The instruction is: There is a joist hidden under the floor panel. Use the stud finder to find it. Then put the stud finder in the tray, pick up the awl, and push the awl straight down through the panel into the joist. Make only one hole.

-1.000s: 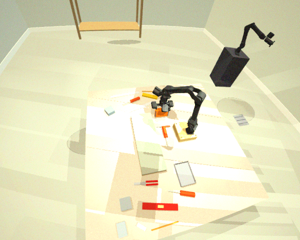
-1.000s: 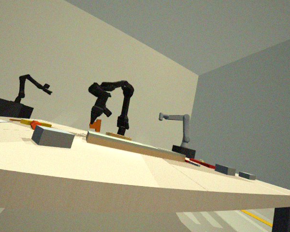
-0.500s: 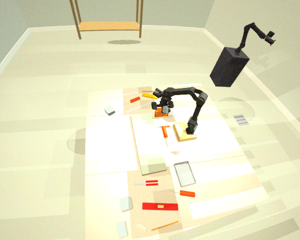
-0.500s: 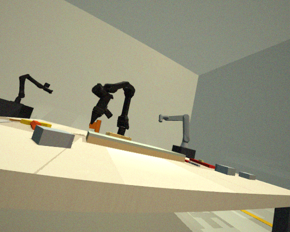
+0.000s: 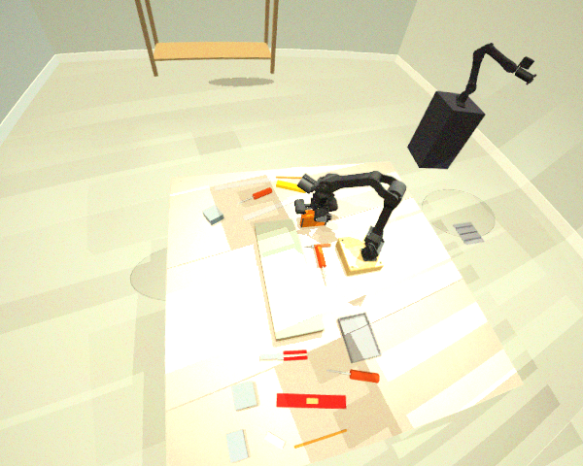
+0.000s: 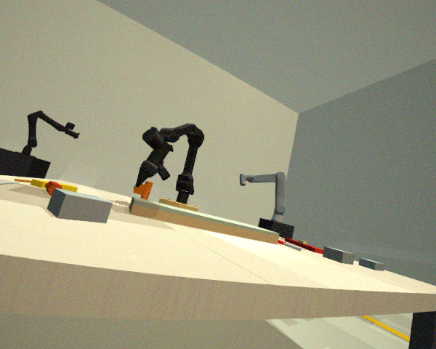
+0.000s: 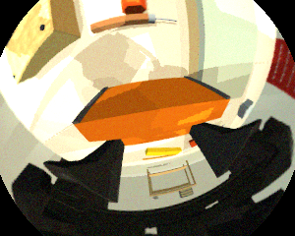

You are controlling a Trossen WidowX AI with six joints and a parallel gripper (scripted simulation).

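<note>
The orange stud finder is 1 cm to the left of my gripper tip and 1 cm ahead of it. Round my gripper tip: yellow bar: 24 cm to the right, 7 cm below, 7 cm ahead; then grey tray: 55 cm to the left, 11 cm behind, 6 cm below; then red level: 75 cm to the left, 10 cm ahead, 6 cm below.
</note>
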